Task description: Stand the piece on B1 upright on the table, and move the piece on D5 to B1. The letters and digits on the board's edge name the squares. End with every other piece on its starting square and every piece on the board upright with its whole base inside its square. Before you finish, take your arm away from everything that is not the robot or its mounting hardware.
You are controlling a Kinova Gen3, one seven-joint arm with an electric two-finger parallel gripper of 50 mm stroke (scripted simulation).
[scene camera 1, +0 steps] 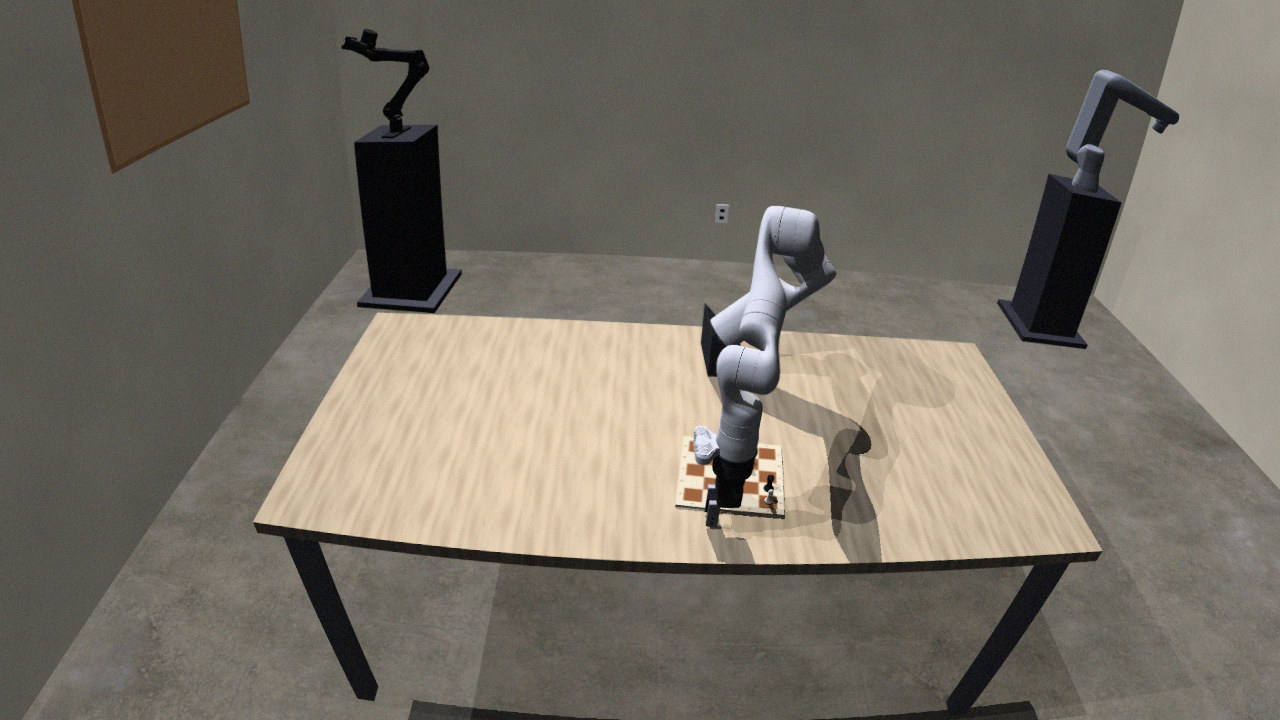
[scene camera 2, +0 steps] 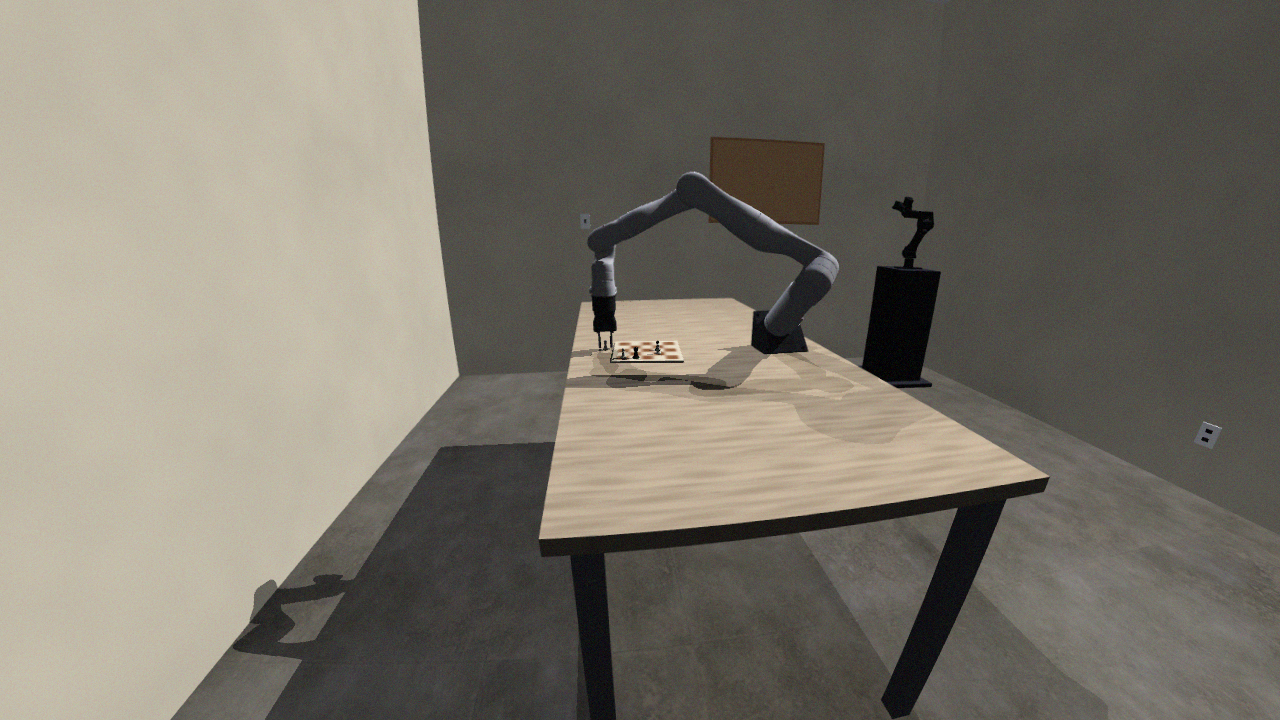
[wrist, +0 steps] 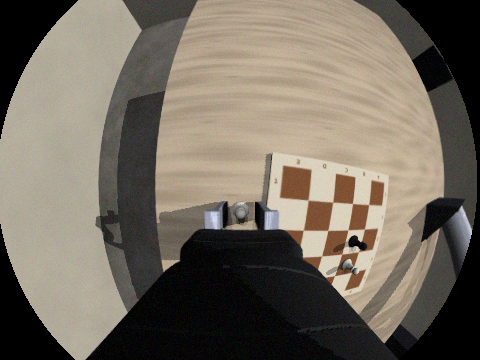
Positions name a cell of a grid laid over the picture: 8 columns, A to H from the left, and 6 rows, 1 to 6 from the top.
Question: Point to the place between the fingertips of my gripper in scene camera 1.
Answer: E5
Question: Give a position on a chessboard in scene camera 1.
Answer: E4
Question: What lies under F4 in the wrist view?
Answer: A chessboard.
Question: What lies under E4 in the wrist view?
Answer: My gripper.
